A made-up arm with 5 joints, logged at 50 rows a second.
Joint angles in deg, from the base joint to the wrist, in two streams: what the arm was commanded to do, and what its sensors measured. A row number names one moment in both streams.
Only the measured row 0 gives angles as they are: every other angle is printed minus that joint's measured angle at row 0.
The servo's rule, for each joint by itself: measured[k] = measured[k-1] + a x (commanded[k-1-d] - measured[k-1]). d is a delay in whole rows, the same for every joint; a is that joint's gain. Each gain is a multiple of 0.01, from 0.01 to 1. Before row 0 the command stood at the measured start. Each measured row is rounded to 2 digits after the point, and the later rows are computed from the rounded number. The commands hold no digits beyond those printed.
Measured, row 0: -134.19 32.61 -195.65 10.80 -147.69
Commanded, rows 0 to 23: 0.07 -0.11 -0.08 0.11 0.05; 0.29 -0.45 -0.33 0.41 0.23; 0.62 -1.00 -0.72 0.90 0.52; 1.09 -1.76 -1.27 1.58 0.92; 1.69 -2.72 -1.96 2.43 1.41; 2.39 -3.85 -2.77 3.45 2.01; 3.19 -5.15 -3.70 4.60 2.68; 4.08 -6.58 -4.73 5.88 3.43; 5.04 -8.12 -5.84 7.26 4.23; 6.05 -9.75 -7.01 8.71 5.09; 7.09 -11.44 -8.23 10.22 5.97; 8.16 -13.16 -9.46 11.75 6.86; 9.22 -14.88 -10.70 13.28 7.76; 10.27 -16.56 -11.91 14.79 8.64; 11.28 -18.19 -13.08 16.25 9.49; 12.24 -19.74 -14.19 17.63 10.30; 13.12 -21.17 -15.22 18.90 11.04; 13.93 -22.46 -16.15 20.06 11.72; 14.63 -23.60 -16.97 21.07 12.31; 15.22 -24.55 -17.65 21.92 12.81; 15.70 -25.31 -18.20 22.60 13.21; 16.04 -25.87 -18.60 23.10 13.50; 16.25 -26.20 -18.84 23.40 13.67; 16.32 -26.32 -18.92 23.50 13.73
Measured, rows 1 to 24: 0.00 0.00 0.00 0.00 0.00; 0.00 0.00 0.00 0.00 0.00; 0.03 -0.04 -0.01 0.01 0.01; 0.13 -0.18 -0.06 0.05 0.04; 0.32 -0.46 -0.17 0.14 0.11; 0.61 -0.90 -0.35 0.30 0.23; 1.02 -1.52 -0.61 0.53 0.41; 1.54 -2.31 -0.96 0.85 0.65; 2.17 -3.28 -1.40 1.26 0.95; 2.90 -4.40 -1.93 1.77 1.32; 3.71 -5.66 -2.56 2.37 1.76; 4.60 -7.05 -3.27 3.07 2.26; 5.55 -8.54 -4.06 3.86 2.82; 6.54 -10.11 -4.92 4.73 3.43; 7.56 -11.73 -5.84 5.67 4.08; 8.59 -13.37 -6.81 6.67 4.76; 9.61 -15.01 -7.81 7.72 5.47; 10.61 -16.62 -8.83 8.81 6.19; 11.56 -18.17 -9.85 9.92 6.92; 12.46 -19.63 -10.86 11.04 7.64; 13.28 -20.98 -11.84 12.14 8.34; 14.02 -22.19 -12.77 13.22 9.01; 14.66 -23.25 -13.64 14.25 9.64; 15.18 -24.14 -14.43 15.22 10.22
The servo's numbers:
d 2
a 0.38 0.34 0.16 0.11 0.15

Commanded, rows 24 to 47: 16.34 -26.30 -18.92 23.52 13.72; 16.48 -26.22 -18.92 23.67 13.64; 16.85 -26.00 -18.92 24.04 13.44; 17.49 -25.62 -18.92 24.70 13.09; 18.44 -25.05 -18.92 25.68 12.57; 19.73 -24.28 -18.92 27.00 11.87; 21.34 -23.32 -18.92 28.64 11.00; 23.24 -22.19 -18.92 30.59 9.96; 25.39 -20.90 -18.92 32.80 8.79; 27.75 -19.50 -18.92 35.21 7.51; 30.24 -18.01 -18.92 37.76 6.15; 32.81 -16.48 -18.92 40.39 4.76; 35.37 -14.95 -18.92 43.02 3.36; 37.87 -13.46 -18.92 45.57 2.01; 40.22 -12.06 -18.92 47.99 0.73; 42.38 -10.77 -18.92 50.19 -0.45; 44.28 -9.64 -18.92 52.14 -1.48; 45.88 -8.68 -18.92 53.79 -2.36; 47.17 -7.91 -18.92 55.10 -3.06; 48.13 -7.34 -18.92 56.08 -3.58; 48.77 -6.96 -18.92 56.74 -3.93; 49.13 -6.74 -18.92 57.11 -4.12; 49.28 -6.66 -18.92 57.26 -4.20; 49.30 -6.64 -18.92 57.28 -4.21
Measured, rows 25 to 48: 15.59 -24.84 -15.14 16.12 10.74; 15.87 -25.34 -15.74 16.93 11.19; 16.05 -25.67 -16.25 17.65 11.57; 16.21 -25.86 -16.68 18.31 11.88; 16.45 -25.91 -17.04 18.94 12.11; 16.85 -25.81 -17.34 19.57 12.26; 17.45 -25.55 -17.59 20.24 12.31; 18.32 -25.12 -17.80 20.98 12.24; 19.47 -24.51 -17.98 21.82 12.05; 20.90 -23.72 -18.13 22.78 11.74; 22.61 -22.76 -18.26 23.88 11.30; 24.56 -21.65 -18.37 25.13 10.73; 26.72 -20.41 -18.46 26.52 10.04; 29.03 -19.07 -18.53 28.05 9.25; 31.44 -17.67 -18.59 29.70 8.37; 33.88 -16.24 -18.64 31.45 7.42; 36.29 -14.82 -18.68 33.27 6.42; 38.60 -13.44 -18.72 35.13 5.39; 40.76 -12.15 -18.75 37.00 4.36; 42.71 -10.97 -18.78 38.85 3.35; 44.40 -9.93 -18.80 40.64 2.39; 45.82 -9.05 -18.82 42.34 1.49; 46.94 -8.34 -18.84 43.92 0.68; 47.77 -7.80 -18.85 45.37 -0.04
